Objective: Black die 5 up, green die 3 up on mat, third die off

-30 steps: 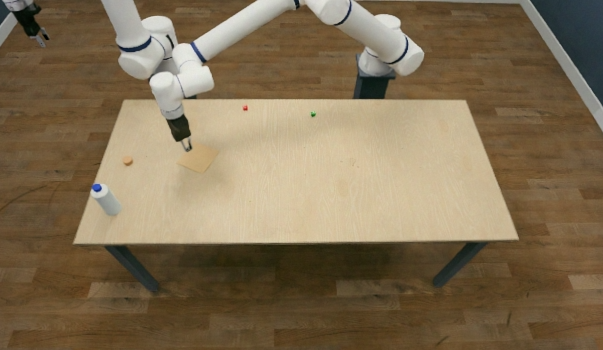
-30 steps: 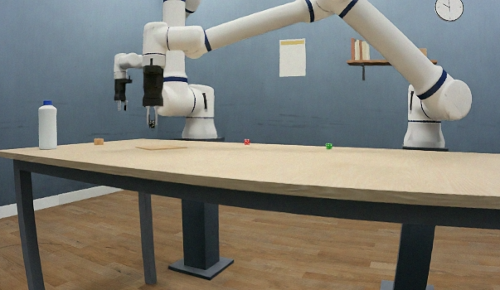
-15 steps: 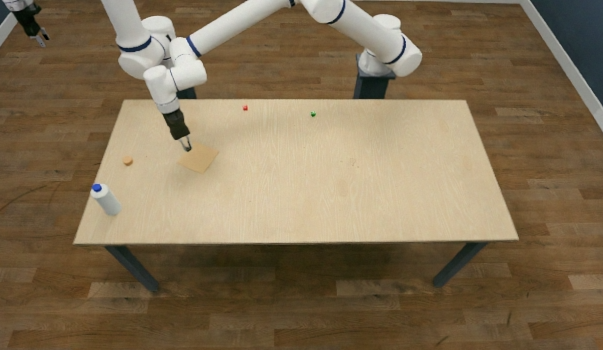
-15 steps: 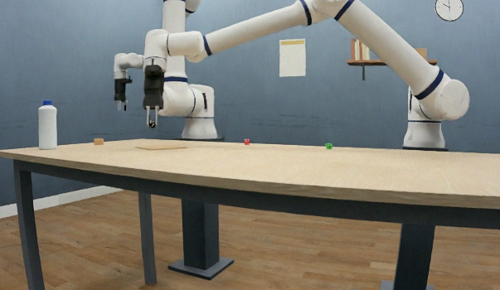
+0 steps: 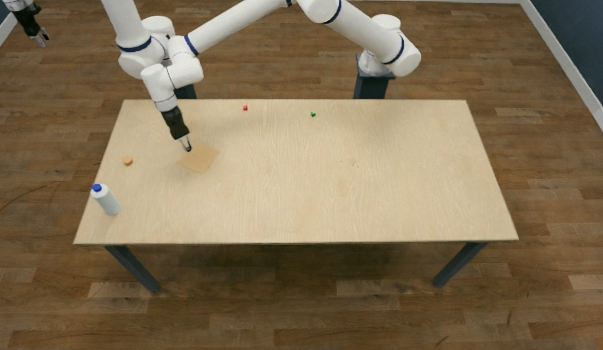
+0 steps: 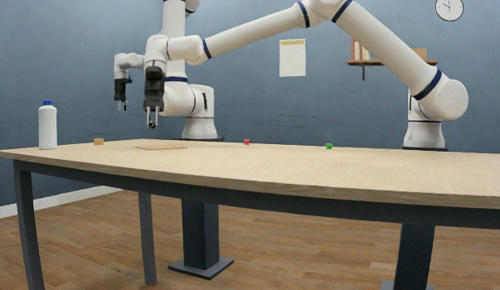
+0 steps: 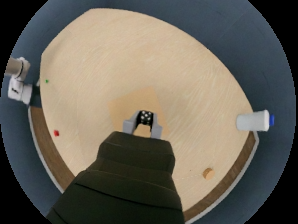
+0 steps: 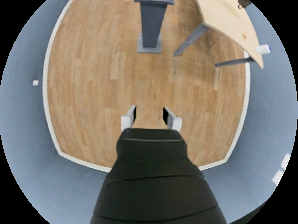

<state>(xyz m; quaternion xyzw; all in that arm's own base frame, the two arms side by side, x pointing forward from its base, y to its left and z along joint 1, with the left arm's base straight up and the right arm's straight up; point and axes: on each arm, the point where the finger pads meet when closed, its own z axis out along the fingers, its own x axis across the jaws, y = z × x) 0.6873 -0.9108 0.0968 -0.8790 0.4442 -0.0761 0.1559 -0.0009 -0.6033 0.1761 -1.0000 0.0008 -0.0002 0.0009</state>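
Now: left hand 2 cm above the black die. Round my left hand: small wooden piece (28 cm to the right, 8 cm below, 1 cm ahead); white bottle (29 cm to the right, 25 cm ahead, 2 cm below); tan mat (9 cm below, 3 cm to the left, 1 cm behind).
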